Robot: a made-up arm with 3 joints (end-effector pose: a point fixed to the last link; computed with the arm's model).
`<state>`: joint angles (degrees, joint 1 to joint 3).
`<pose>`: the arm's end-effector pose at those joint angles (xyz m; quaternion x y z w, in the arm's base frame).
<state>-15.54 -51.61 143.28</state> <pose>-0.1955 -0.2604 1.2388 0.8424 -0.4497 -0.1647 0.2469</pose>
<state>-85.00 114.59 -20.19</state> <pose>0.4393 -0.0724 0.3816 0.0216 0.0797 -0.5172 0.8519</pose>
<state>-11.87 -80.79 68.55</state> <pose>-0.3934 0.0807 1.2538 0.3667 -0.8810 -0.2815 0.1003</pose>
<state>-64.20 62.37 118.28</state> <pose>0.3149 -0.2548 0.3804 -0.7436 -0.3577 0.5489 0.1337</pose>
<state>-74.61 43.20 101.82</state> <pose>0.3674 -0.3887 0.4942 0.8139 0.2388 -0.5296 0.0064</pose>
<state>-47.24 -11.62 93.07</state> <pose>-0.1122 -0.5583 0.8290 -0.8108 0.3205 0.4895 0.0141</pose>
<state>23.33 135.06 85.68</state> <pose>-0.2535 0.4115 0.5968 -0.0679 -0.4236 0.6671 0.6091</pose>
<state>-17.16 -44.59 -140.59</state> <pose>-0.0681 -0.1750 1.2947 0.9222 0.0578 0.2437 0.2945</pose>
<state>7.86 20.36 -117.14</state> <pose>0.0059 -0.4092 0.9735 -0.9476 0.0412 -0.2430 0.2033</pose>
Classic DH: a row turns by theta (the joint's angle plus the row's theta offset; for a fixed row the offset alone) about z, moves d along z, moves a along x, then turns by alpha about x. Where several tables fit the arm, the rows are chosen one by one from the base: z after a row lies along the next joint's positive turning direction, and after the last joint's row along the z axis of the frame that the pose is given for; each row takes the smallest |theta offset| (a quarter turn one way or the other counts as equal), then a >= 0, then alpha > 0; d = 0 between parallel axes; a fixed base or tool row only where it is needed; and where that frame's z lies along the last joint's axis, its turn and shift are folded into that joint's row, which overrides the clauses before.
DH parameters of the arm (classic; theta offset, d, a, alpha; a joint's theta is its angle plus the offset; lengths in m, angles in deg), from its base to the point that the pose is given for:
base (fixed): 4.86 0.7683 0.1403 -131.09
joint 1: -86.8 -0.0299 0.1223 -93.66
joint 2: 16.13 -0.217 0.0054 -97.58
joint 3: 59.83 0.5197 0.1548 122.78
tool (fixed): 2.35 0.0745 0 0

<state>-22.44 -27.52 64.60</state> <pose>-0.3340 -0.3587 1.0779 -0.4684 0.6088 0.6402 0.0104</pose>
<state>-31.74 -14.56 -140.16</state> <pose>0.0044 -0.3925 1.1060 0.9373 0.1406 0.3185 0.0187</pose>
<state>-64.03 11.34 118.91</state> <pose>0.2030 -0.5330 0.6762 -0.9387 -0.0291 0.3381 0.0606</pose>
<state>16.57 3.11 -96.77</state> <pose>0.0234 -0.3224 1.1837 -0.9441 -0.0449 -0.3254 0.0292</pose>
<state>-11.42 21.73 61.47</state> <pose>-0.2585 -0.4402 0.8164 -0.3247 0.2885 0.8975 0.0766</pose>
